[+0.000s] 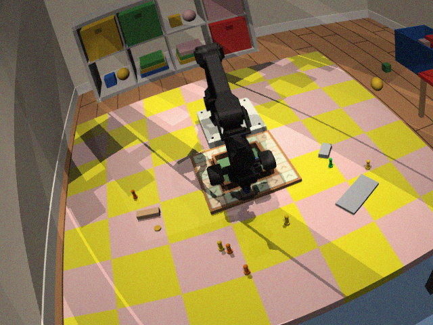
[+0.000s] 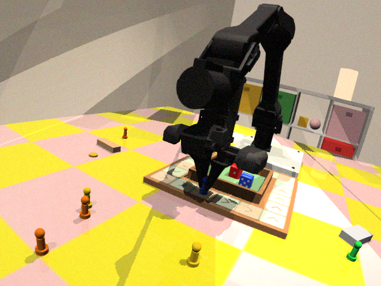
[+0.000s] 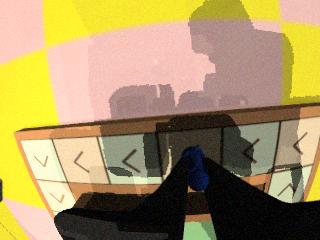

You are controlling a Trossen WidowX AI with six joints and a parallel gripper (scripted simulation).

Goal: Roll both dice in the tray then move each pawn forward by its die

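The red pawn is 220 mm behind my gripper tip, 60 mm to the left of it and 10 mm above it. Also, from my gripper tip: green pawn 280 mm to the left, 40 mm ahead, 10 mm below; blue pawn 10 mm above; small grey block 300 mm to the left, 30 mm behind, 10 mm below.
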